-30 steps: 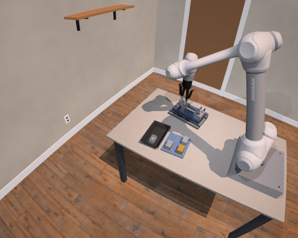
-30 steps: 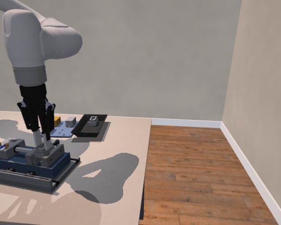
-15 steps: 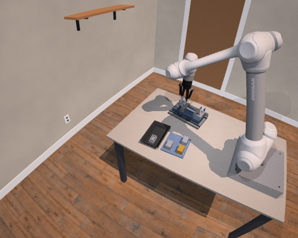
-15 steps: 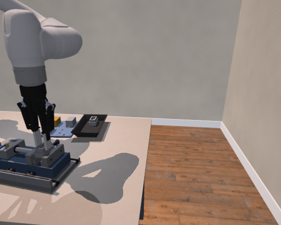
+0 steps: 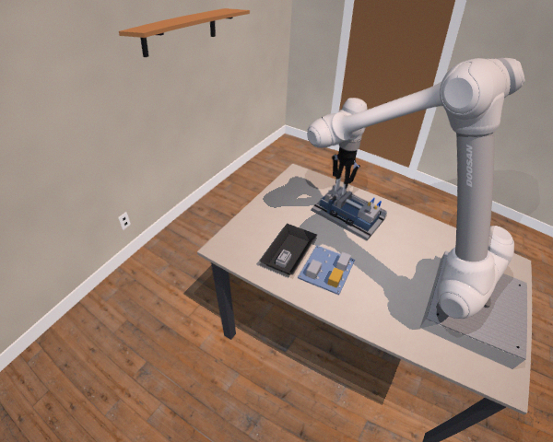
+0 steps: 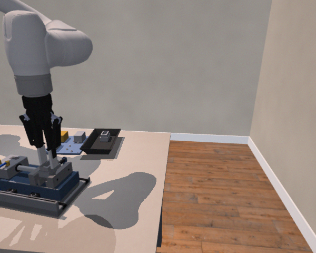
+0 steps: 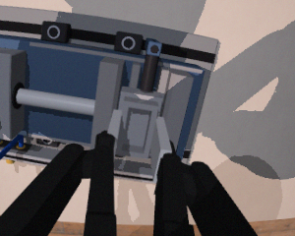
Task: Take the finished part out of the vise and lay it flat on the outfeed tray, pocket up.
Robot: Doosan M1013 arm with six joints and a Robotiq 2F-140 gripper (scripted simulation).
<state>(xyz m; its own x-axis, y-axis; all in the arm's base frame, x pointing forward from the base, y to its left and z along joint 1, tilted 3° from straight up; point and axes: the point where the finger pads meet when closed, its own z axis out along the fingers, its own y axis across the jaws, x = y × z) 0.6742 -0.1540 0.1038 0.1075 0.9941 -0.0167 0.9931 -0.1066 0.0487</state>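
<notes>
My hand is 7 cm past the blue vise, 1 cm to the right of it and 10 cm above it. From my hand the other things lie so: blue fixture plate (13 cm behind, 35 cm to the left, 13 cm below); yellow block (18 cm behind, 39 cm to the left, 11 cm below).
</notes>
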